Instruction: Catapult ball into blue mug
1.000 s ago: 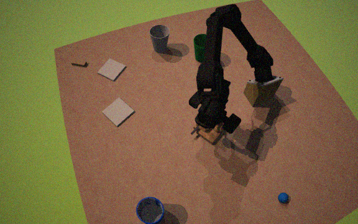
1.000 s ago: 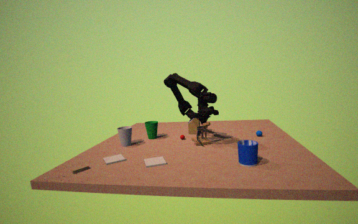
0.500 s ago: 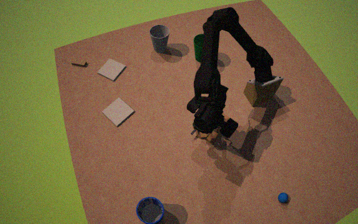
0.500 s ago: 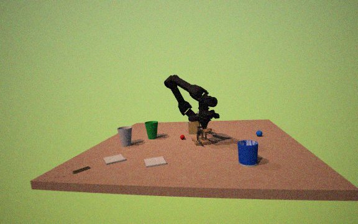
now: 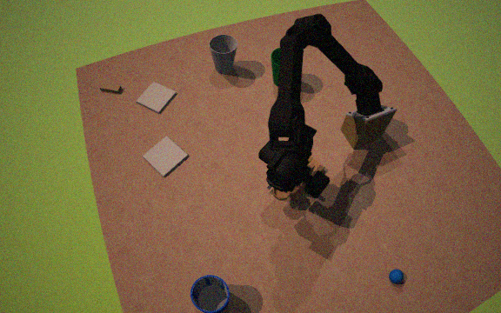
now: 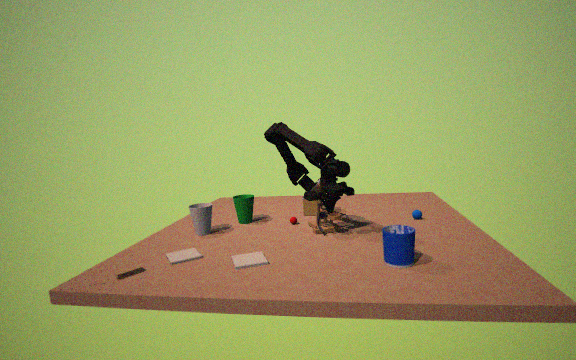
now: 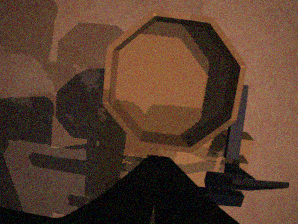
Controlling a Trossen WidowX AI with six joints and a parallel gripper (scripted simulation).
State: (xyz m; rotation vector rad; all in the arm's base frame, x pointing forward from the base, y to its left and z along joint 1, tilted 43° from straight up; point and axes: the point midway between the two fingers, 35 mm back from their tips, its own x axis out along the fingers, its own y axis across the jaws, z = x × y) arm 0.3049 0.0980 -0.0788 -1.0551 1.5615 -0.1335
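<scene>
Right now the wooden catapult is 10 mm behind my gripper tip, 20 mm to the right of it and 10 mm below it. Round my gripper tip: blue mug 280 mm ahead, 230 mm to the left, 40 mm below; blue ball 200 mm behind, 340 mm to the left, 50 mm below; red ball 110 mm behind, 170 mm to the right, 50 mm below.
</scene>
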